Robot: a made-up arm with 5 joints.
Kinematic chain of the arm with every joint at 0, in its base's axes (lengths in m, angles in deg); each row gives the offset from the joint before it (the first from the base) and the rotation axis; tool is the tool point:
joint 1: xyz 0 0 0.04 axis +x
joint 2: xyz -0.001 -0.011 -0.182 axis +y
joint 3: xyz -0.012 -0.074 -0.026 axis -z
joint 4: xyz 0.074 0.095 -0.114 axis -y
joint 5: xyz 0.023 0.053 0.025 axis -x
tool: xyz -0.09 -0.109 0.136
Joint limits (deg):
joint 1: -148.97..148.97
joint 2: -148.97..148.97
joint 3: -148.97..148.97
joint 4: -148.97..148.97
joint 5: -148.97..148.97
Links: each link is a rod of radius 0.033 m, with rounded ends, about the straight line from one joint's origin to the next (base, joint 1, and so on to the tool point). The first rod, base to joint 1, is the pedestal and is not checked.
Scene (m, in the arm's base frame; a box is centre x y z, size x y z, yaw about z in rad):
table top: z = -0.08
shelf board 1: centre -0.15 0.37 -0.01 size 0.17 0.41 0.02 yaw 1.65
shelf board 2: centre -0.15 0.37 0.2 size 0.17 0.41 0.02 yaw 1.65
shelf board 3: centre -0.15 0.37 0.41 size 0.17 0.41 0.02 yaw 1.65
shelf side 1: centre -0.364 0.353 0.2 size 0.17 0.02 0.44 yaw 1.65
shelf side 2: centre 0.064 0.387 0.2 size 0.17 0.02 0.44 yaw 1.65
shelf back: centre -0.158 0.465 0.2 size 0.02 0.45 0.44 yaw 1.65
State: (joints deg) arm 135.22 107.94 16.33 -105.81 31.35
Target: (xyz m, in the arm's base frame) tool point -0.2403 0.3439 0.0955
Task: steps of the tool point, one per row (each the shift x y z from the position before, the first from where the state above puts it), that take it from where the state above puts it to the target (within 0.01 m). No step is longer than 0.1 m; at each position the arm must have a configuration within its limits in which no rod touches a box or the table.
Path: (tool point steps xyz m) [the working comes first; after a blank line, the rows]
Joints at the target: 119.71 125.56 22.05 -101.75 10.73
Straight joint move there: touches shelf board 2.

1: -0.0029 -0.0803 0.0061
2: 0.0154 -0.0766 -0.0061
3: -0.0261 0.0199 -0.0713
4: -0.0086 0.0015 -0.0742
5: 0.0097 -0.0117 -0.0679
6: -0.0173 0.0501 0.0035
7: -0.0045 0.0555 0.0005
8: 0.0089 0.0569 -0.0041

